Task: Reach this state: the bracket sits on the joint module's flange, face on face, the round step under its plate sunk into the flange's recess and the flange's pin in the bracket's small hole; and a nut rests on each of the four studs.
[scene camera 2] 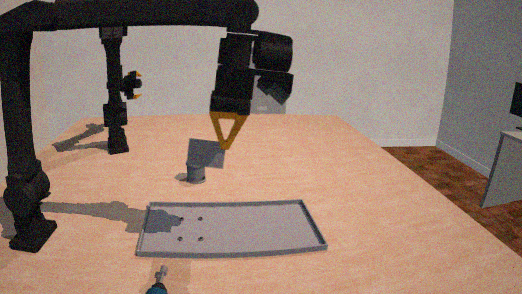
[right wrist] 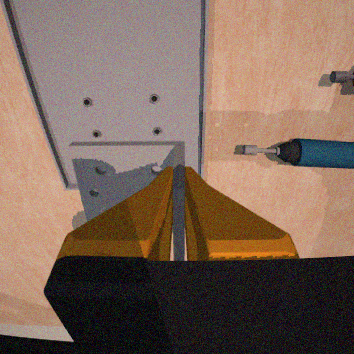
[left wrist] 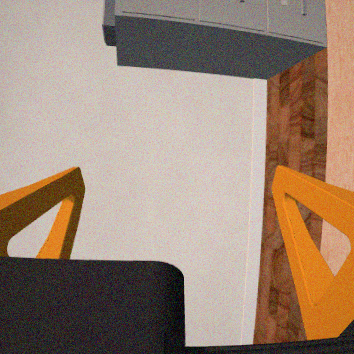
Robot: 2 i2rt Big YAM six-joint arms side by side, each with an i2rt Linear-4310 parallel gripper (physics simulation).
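Frame: origin at the left arm's base, x ahead, y left, z up, level; metres.
Seen in the pictures: left gripper, fingertip midpoint: [left wrist: 178, 176]; right gripper, fingertip midpoint: [scene camera 2: 224, 148] [right wrist: 178, 177]; left arm's base, link origin: [scene camera 2: 118, 148]; right arm's base, link origin: [scene camera 2: 35, 236].
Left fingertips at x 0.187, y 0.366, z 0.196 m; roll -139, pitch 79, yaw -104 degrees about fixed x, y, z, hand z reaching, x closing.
Observation:
Offsets run from my left fingertips to a thing's middle. "*": to the spot under its first point.
The grey bracket @[dy -1.068, dx -0.072, dz +0.021 m] [scene camera 2: 206, 154] [right wrist: 127, 154] hangs above the joint module @[dy -0.763, dx +0.020, dz -0.159 m] [scene camera 2: 195, 174] in scene camera 2, overlapping its upper part. Flange, pin, recess and studs are hidden, and I cannot tell whether the two touch. My right gripper [scene camera 2: 225, 148] [right wrist: 178, 177] is shut on the bracket's upright plate; the other plate extends to the left in the right wrist view, with holes showing. Four nuts, among them one nut [scene camera 2: 200, 218] [right wrist: 154, 98] and another [scene camera 2: 180, 238] [right wrist: 87, 102], lie in the tray @[dy -1.053, dx -0.013, dz -0.188 m] [scene camera 2: 260, 225] [right wrist: 125, 45]. My left gripper [scene camera 2: 138, 85] [left wrist: 178, 176] is open and empty, far back left.
A blue-handled tool @[dy -1.256, dx -0.265, dz -0.176 m] [scene camera 2: 157, 288] [right wrist: 322, 153] lies in front of the tray. Part of another grey tool @[* dy -1.296, dx -0.154, dz -0.173 m] [right wrist: 342, 76] shows at the right wrist view's right edge. A grey cabinet [left wrist: 200, 47] stands by the wall. A desk [scene camera 2: 500, 170] stands right of the table.

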